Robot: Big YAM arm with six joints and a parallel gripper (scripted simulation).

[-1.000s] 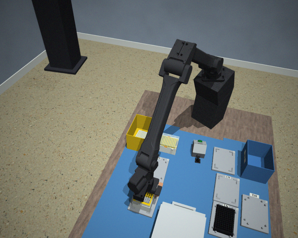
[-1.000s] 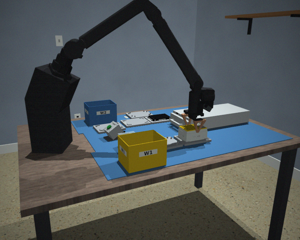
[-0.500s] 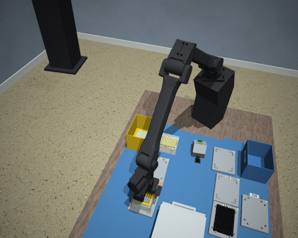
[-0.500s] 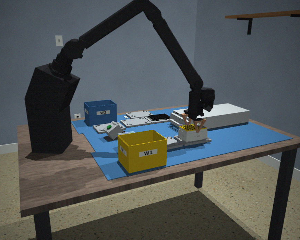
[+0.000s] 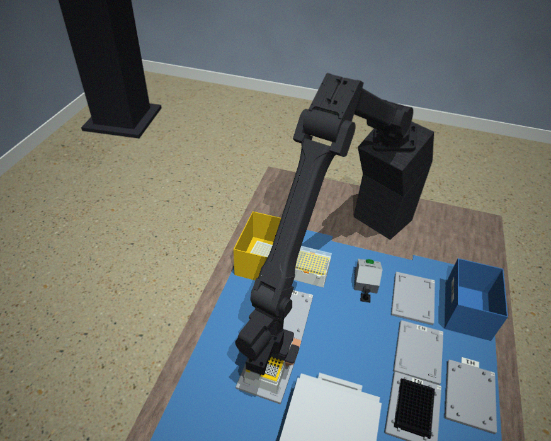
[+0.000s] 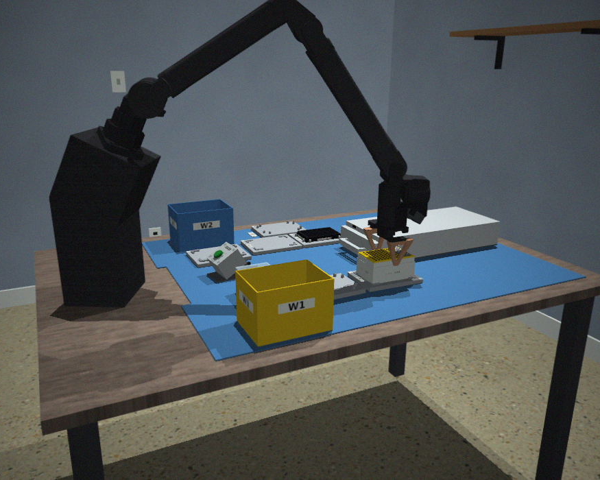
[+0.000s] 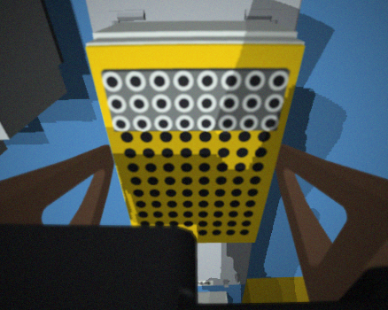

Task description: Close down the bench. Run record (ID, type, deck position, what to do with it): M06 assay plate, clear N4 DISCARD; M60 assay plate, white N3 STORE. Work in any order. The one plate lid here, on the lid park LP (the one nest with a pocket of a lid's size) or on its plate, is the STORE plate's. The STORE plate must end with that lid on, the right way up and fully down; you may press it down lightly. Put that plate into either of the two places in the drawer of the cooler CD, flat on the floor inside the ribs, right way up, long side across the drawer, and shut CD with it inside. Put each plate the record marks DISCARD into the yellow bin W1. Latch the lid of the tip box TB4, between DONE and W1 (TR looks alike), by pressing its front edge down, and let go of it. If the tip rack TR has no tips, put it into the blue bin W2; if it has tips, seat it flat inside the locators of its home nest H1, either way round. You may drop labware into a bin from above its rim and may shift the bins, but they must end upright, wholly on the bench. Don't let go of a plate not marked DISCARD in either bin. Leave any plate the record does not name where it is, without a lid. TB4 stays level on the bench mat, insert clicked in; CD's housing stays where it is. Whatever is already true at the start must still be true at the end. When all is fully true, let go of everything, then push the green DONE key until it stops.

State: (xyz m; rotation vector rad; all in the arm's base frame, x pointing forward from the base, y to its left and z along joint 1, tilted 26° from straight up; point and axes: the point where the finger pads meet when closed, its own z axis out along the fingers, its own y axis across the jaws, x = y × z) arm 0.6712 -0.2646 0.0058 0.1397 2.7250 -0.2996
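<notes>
Now: the tip rack TR 1 cm to the right of my hand, 1 cm below it and 1 cm behind it. From my hand the other things lie so: nest N2: 6 cm below; nest N4: 18 cm behind, 6 cm below, 2 cm to the left; clear plate lid: 17 cm to the left, 13 cm ahead, 4 cm below.
</notes>
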